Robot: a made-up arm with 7 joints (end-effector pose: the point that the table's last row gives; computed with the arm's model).
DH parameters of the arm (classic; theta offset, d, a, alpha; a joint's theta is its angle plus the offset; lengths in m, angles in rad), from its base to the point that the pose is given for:
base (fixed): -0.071 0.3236 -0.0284 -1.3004
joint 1: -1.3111 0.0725 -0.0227 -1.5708
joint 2: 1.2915 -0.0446 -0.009 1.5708
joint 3: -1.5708 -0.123 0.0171 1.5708
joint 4: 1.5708 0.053 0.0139 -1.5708
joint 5: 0 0.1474 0.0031 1.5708
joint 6: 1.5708 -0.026 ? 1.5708
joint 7: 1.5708 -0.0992 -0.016 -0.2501
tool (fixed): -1.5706 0.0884 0 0
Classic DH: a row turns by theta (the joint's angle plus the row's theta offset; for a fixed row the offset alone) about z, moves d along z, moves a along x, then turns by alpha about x.
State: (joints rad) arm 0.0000 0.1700 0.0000 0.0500 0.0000 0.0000 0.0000
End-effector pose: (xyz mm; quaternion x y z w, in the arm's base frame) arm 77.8 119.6 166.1 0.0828 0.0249 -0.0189 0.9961
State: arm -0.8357 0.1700 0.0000 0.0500 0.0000 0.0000 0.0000
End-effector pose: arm 180.1 76.6 294.6 0.0581 -0.3753 -0.0937 0.9203
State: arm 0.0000 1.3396 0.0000 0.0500 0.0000 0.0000 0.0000
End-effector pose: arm 106.0 208.8 276.8 0.6052 0.0195 -0.1385 0.7837
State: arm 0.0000 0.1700 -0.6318 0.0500 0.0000 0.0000 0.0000
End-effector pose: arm 44.5 9.1 155.1 0.0096 0.0500 -0.3197 0.9461
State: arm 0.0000 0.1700 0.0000 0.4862 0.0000 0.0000 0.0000
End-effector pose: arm 35.7 134.0 90.1 0.0849 0.2398 -0.0006 0.9671
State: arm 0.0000 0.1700 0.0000 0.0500 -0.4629 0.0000 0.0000
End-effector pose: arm 83.6 116.0 184.8 -0.1394 0.0238 0.0437 0.9890
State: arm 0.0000 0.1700 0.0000 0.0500 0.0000 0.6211 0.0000
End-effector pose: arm 51.4 124.5 143.2 0.0846 0.3281 0.0073 0.9408
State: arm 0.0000 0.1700 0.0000 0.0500 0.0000 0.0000 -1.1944
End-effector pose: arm 78.0 149.6 171.4 -0.0837 0.0683 -0.5549 0.8249
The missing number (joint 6, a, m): 0.078
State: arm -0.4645 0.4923 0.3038 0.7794 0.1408 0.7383 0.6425
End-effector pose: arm 82.4 240.3 97.0 0.3742 0.3996 0.4260 0.7203
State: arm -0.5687 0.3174 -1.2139 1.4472 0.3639 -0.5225 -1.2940
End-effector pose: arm 90.2 151.1 28.0 0.1618 0.5140 -0.8171 0.2051
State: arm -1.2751 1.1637 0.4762 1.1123 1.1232 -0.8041 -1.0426
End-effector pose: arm 141.1 333.2 348.8 0.6579 0.1290 -0.2783 0.6878
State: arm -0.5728 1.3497 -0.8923 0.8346 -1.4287 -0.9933 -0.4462
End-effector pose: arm 153.6 264.5 263.0 0.2411 -0.2231 -0.0956 0.9397
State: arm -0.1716 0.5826 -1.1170 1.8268 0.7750 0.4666 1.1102
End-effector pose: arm -83.7 373.2 138.3 0.9154 0.1404 -0.3582 0.1186
